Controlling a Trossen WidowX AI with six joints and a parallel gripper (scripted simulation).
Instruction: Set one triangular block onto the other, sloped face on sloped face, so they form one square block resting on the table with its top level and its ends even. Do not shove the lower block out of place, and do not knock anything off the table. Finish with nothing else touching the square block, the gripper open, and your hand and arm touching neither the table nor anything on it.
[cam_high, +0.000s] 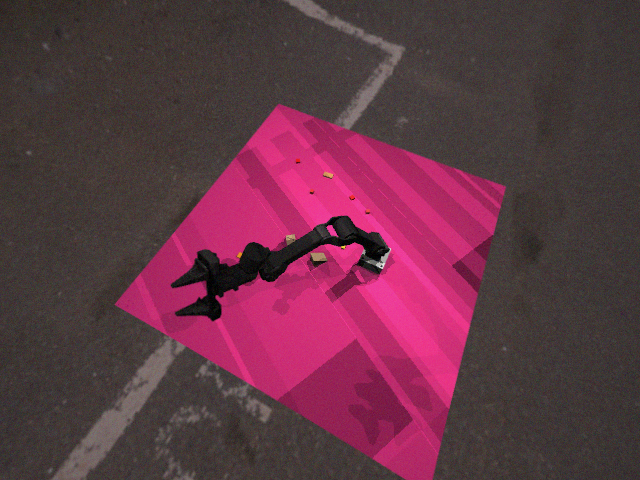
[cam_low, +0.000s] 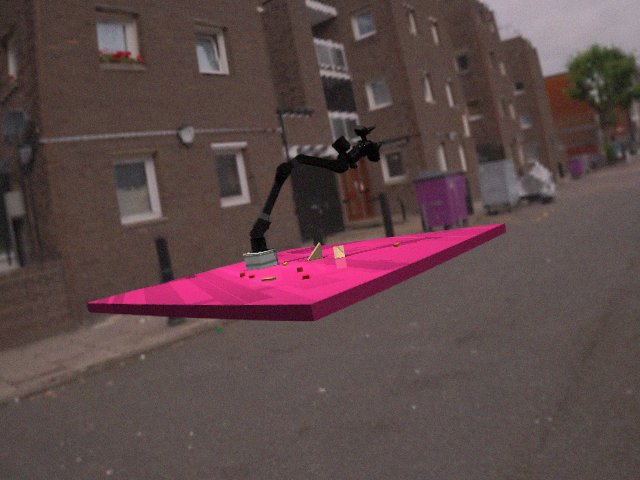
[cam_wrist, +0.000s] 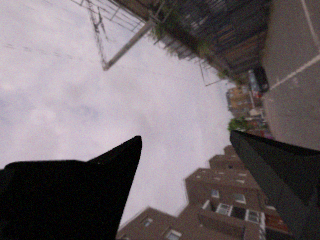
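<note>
Right now my gripper tip is 470 mm above the wood-grained block and 410 mm to the left of it. The rest, counted from my gripper tip: flat tan piece 830 mm to the right, 490 mm below, 40 mm ahead.
</note>
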